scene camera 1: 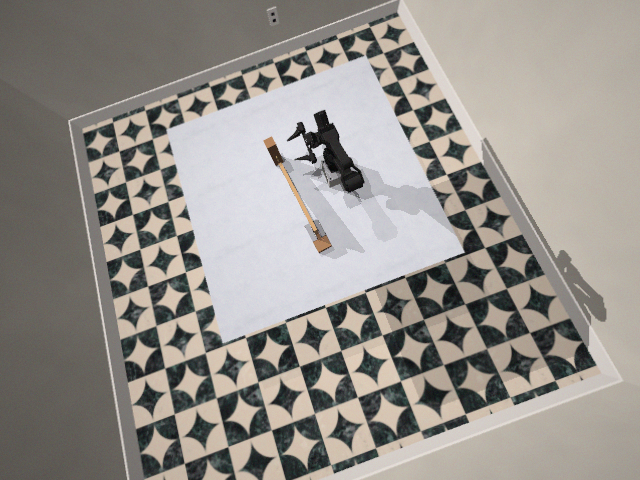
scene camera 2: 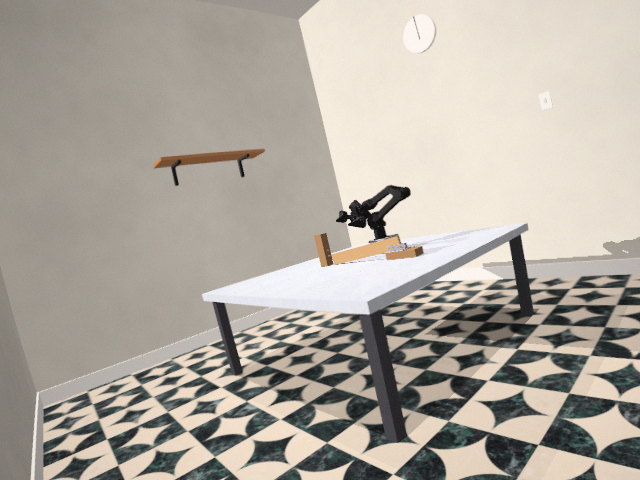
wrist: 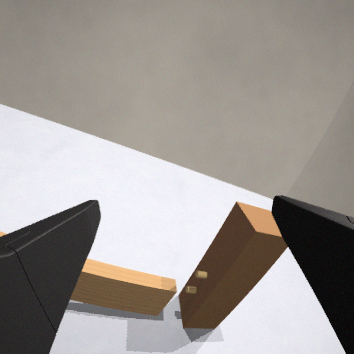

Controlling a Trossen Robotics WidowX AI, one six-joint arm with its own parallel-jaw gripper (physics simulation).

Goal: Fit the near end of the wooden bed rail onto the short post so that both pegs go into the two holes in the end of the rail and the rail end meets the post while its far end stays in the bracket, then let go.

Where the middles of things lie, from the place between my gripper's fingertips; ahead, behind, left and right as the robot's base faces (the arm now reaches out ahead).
Labels:
I see my gripper 5 cm short of the wooden bed rail [scene camera 2: 379, 247], 17 cm to the right of it and 16 cm above it.

